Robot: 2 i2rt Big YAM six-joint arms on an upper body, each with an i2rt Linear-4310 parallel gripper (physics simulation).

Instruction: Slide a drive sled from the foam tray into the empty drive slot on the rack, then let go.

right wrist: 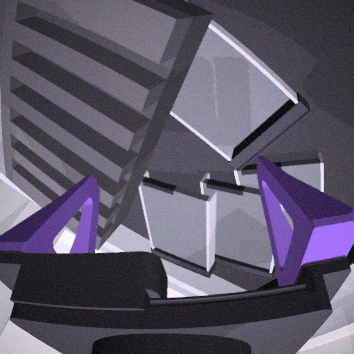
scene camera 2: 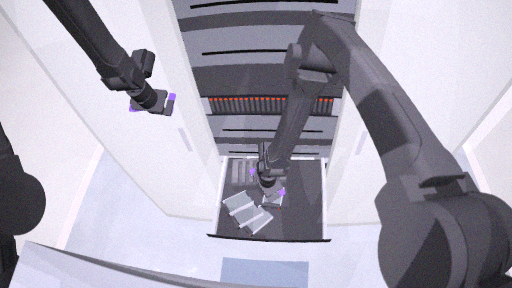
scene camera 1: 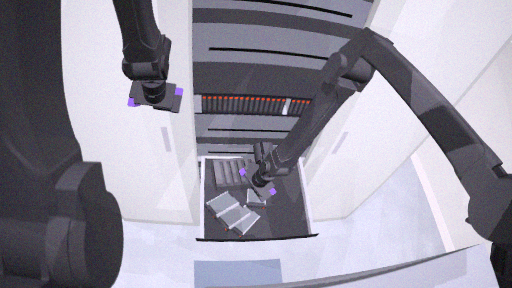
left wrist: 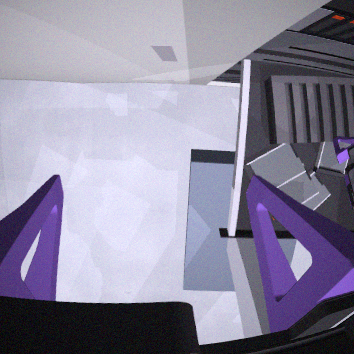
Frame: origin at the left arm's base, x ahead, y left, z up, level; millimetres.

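Where they show: left gripper, fingertip midpoint: (scene camera 2: 158, 109) (scene camera 1: 156, 105) (left wrist: 157, 183); right gripper, fingertip midpoint: (right wrist: 173, 172) (scene camera 1: 253, 186) (left wrist: 341, 156).
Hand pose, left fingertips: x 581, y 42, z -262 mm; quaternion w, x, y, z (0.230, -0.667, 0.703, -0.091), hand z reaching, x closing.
After its pixels a point has its place.
The foam tray (scene camera 1: 218, 175) @(x 591, y -144, z -657 mm) (left wrist: 278, 115) @(x 600, y -138, z -659 mm) (right wrist: 175, 85) @(x 562, y -299, z -691 mm), a dark slotted block, lies at the drawer's back left in scene camera 1. A separate grey drive sled (scene camera 1: 256, 198) @(x 515, y -298, z -711 mm) (scene camera 2: 271, 201) (left wrist: 331, 157) @(x 520, y -292, z -711 mm) (right wrist: 235, 90) @(x 525, y -311, z -711 mm) lies flat beside it. Several overlapping sleds (scene camera 1: 223, 204) @(x 483, y -163, z -700 mm) (scene camera 2: 237, 201) @(x 492, y -158, z -703 mm) (right wrist: 177, 220) @(x 496, y -174, z -701 mm) lie nearer the drawer front. My right gripper (scene camera 1: 257, 182) @(x 535, y -277, z -642 mm) (scene camera 2: 267, 182) @(x 535, y -277, z -642 mm) (right wrist: 173, 172) @(x 535, y -277, z -642 mm) is open above the tray and sleds. My left gripper (scene camera 1: 156, 97) @(x 581, y 42, z -262 mm) (scene camera 2: 152, 102) @(x 581, y 42, z -262 mm) (left wrist: 157, 183) @(x 581, y 42, z -262 mm) is open before the left cabinet door. A light gap (scene camera 1: 286, 106) shows in the rack's drive row (scene camera 1: 240, 105) @(x 703, y -213, z -379 mm) (scene camera 2: 240, 106) @(x 703, y -189, z -382 mm); the right arm hides it in scene camera 2.
The open drawer (scene camera 1: 307, 205) @(x 466, y -506, z -696 mm) (scene camera 2: 325, 200) @(x 501, y -513, z -694 mm) (left wrist: 241, 150) @(x 523, y -79, z -694 mm) has raised light side walls and a dark front edge. White doors (scene camera 1: 165, 175) @(x 684, y 116, z -834 mm) (scene camera 2: 175, 175) @(x 684, y 233, z -865 mm) flank the rack. My right arm crosses in front of the drive row. A blue-grey panel (scene camera 1: 237, 273) @(x 274, y -246, z -1299 mm) (scene camera 2: 265, 273) @(x 272, y -257, z -1299 mm) (left wrist: 207, 200) @(x 191, y -69, z -1299 mm) lies below the drawer front.
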